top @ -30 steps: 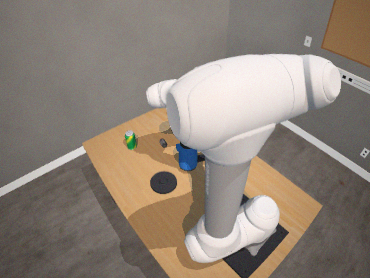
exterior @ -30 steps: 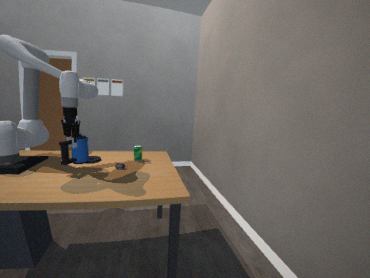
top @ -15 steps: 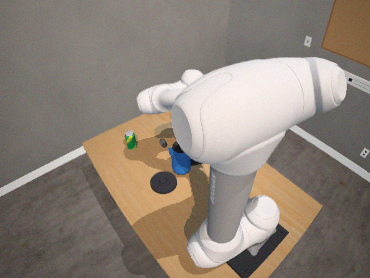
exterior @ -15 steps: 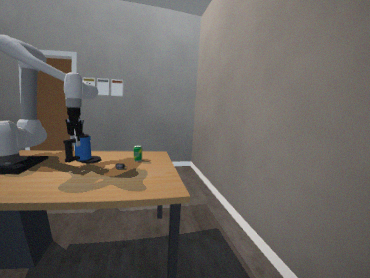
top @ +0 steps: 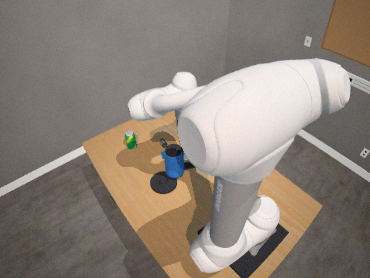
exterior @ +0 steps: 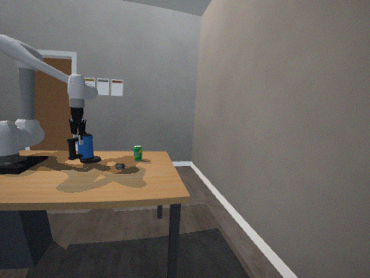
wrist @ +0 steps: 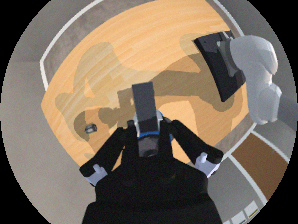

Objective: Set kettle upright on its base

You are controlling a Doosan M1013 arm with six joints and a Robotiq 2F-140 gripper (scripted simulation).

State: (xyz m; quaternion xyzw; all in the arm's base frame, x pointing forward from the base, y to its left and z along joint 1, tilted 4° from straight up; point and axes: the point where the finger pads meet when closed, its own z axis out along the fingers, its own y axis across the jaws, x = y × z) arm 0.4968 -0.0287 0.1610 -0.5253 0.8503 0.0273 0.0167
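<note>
Right now the blue kettle is 10 mm ahead of my hand, 20 mm to the left of it and 50 mm below it. Round my hand: round black base (30 mm ahead, 130 mm to the left, 180 mm below); green can (400 mm ahead, 110 mm to the left, 130 mm below).
</note>
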